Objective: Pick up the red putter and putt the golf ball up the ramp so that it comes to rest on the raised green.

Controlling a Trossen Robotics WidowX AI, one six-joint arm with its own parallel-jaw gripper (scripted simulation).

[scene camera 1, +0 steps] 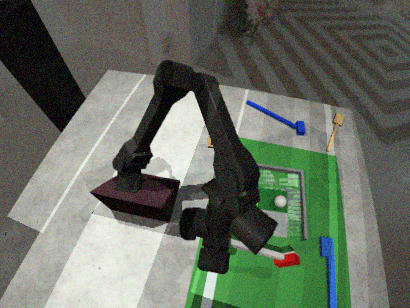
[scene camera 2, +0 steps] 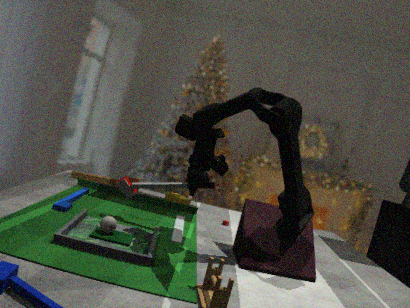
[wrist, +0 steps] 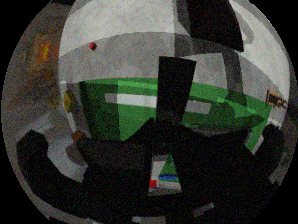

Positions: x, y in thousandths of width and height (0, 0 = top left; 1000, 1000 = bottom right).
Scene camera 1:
my gripper: 523, 791
green mat: 606, 888
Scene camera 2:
my gripper: 467, 631
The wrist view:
my gripper: 532, 538
white strip: 401, 440
green mat: 398, 547
